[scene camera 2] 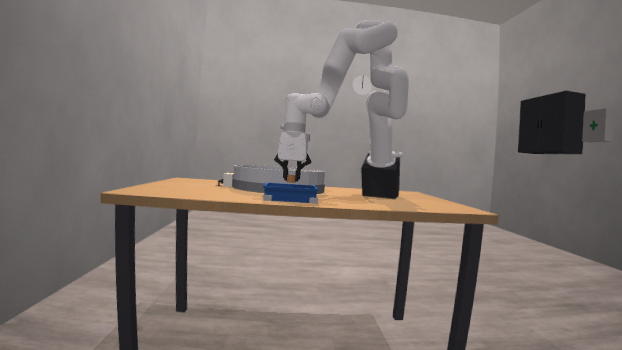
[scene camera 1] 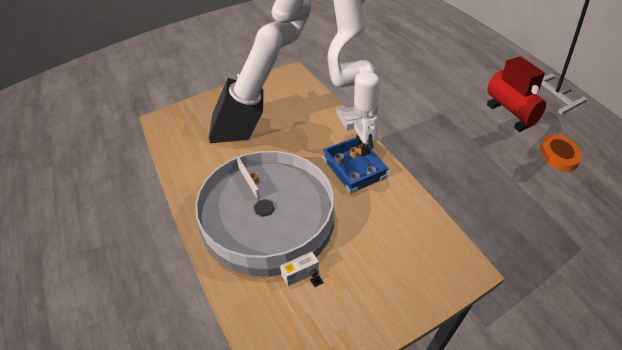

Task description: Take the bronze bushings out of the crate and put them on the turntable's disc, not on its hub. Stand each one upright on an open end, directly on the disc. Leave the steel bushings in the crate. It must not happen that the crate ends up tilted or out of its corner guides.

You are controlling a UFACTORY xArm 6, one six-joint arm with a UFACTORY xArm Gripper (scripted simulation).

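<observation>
There's a blue crate [scene camera 1: 360, 164] that I can see, and I can see the blue crate in scene camera 2 [scene camera 2: 280, 192] too.
</observation>
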